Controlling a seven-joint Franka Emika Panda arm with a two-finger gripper.
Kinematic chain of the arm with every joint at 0, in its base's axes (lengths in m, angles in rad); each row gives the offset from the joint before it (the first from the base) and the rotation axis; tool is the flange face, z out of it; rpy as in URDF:
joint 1: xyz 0 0 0.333 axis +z
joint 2: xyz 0 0 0 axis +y
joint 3: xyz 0 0 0.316 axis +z
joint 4: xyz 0.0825 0 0 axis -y
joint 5: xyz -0.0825 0 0.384 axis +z
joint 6: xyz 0 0 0 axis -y
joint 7: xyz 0.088 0 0 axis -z
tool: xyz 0 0 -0.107 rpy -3.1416 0 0
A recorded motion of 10 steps. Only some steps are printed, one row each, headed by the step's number.
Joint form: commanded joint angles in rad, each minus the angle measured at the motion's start. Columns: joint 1, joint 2, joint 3, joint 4, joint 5, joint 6, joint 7.
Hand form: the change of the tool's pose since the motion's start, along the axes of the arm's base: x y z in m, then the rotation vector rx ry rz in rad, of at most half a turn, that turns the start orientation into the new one. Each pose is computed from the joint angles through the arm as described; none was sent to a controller.
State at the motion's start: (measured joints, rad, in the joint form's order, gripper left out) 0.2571 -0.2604 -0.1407 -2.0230 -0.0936 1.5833 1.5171
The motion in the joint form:
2: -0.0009 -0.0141 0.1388 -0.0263 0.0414 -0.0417 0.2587
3: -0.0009 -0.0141 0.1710 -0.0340 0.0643 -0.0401 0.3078
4: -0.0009 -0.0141 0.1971 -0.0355 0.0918 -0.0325 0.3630
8: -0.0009 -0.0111 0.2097 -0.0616 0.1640 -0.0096 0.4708
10: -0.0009 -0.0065 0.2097 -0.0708 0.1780 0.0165 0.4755
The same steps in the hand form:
2: -0.0234 0.0689 -0.0070 -0.0547 0.0272 -0.1298
3: -0.0289 0.0862 -0.0105 -0.0537 0.0323 -0.1510
4: -0.0327 0.1014 -0.0110 -0.0440 0.0289 -0.1851
8: -0.0369 0.1144 -0.0227 -0.0074 0.0553 -0.2938
10: -0.0346 0.1164 -0.0273 0.0093 0.0502 -0.3031

